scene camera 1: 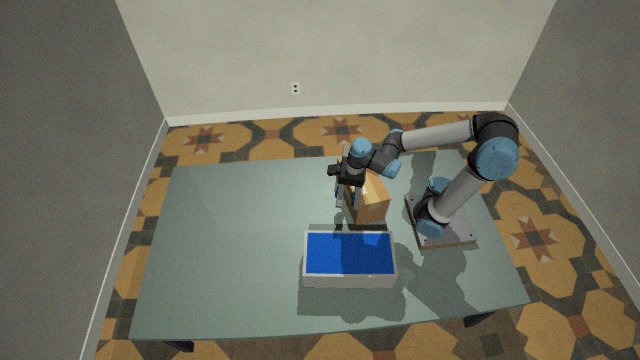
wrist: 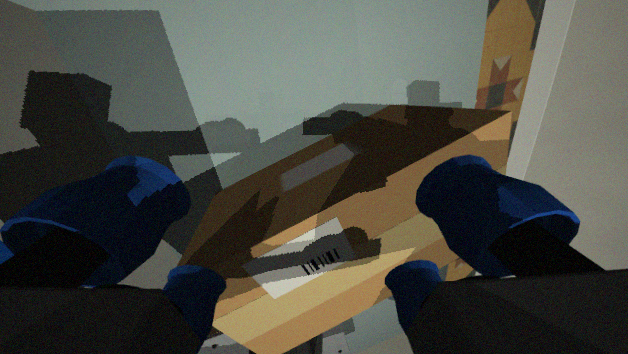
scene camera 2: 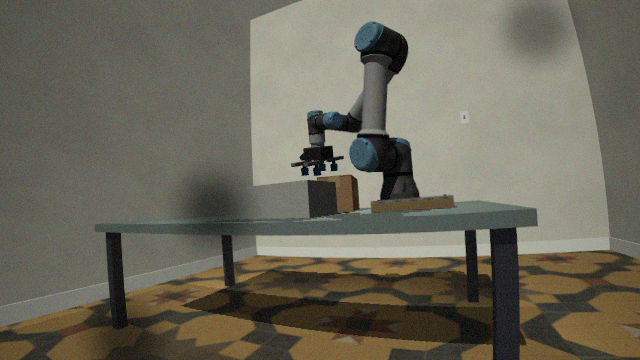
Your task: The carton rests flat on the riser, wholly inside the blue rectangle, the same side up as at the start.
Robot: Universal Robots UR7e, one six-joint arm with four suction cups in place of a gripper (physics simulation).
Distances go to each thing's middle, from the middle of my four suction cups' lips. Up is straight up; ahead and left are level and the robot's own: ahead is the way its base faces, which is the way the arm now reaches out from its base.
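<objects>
Relative to the brown carton (scene camera 1: 374, 201), my suction cup is 60 mm past it, 70 mm to the left of it and 120 mm above it. Grey riser (scene camera 2: 308, 198): 140 mm below my suction cup, 20 mm behind it, 300 mm to the left of it.
</objects>
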